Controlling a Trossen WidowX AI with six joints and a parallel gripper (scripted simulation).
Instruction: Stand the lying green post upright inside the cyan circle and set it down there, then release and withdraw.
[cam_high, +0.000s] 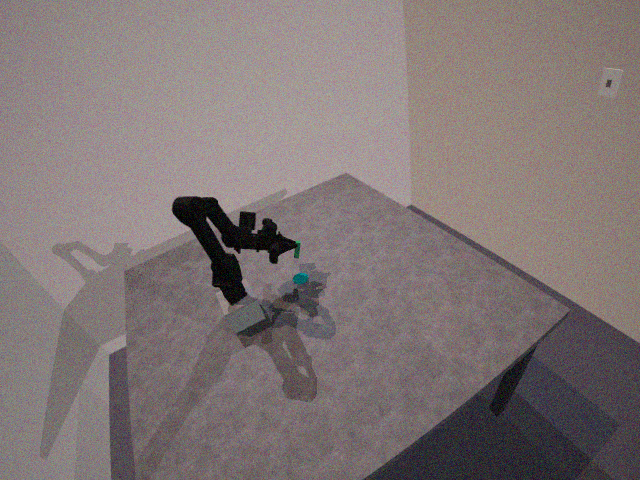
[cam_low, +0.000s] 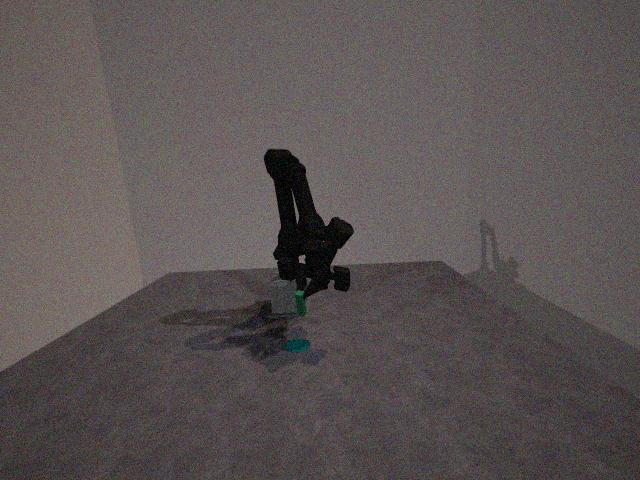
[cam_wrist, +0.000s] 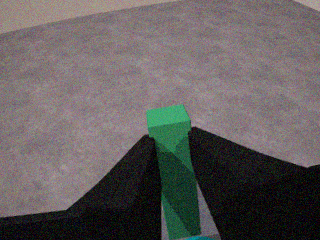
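Now: the cyan circle 30 mm behind my gripper tip, 10 mm to the right of it and 140 mm below it. From my gripper tip the other things lie so: green post 10 mm behind, 20 mm below.
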